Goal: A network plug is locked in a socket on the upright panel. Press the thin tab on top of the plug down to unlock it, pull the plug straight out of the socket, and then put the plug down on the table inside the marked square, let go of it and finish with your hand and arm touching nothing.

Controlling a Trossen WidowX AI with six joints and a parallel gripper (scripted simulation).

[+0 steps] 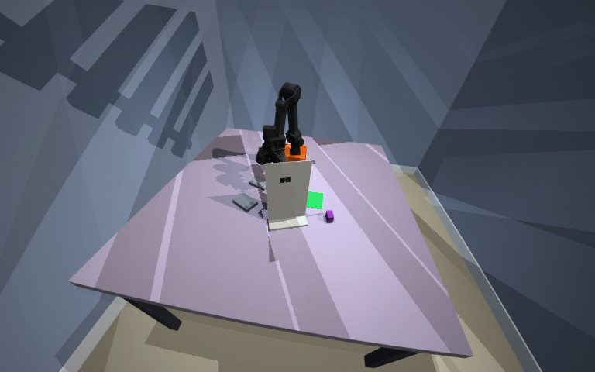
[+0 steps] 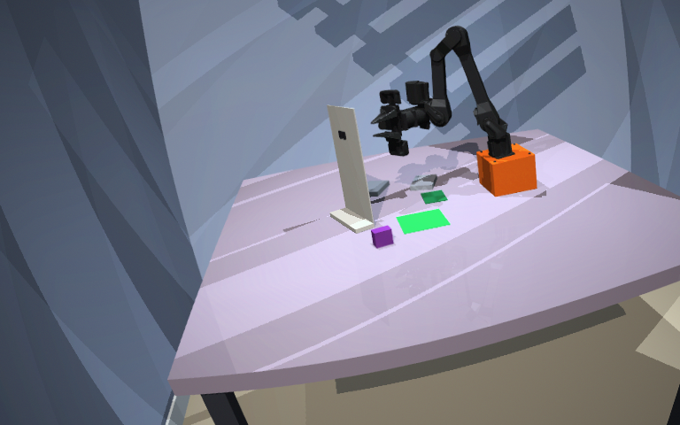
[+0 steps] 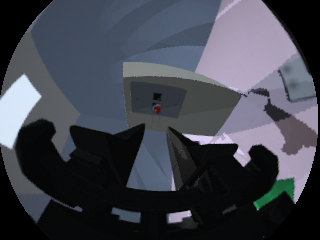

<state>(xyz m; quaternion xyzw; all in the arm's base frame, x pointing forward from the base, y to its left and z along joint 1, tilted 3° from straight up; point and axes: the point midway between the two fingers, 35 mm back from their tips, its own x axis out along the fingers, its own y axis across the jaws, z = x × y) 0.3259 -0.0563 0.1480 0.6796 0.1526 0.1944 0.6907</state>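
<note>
Now: gripper tip 70 mm short of the network plug and 10 mm to the right of it. Also, from my gripper tip: beige panel (90 mm below, 90 mm ahead, 10 mm to the left); bright green square (230 mm below, 130 mm to the left, 60 mm behind).
</note>
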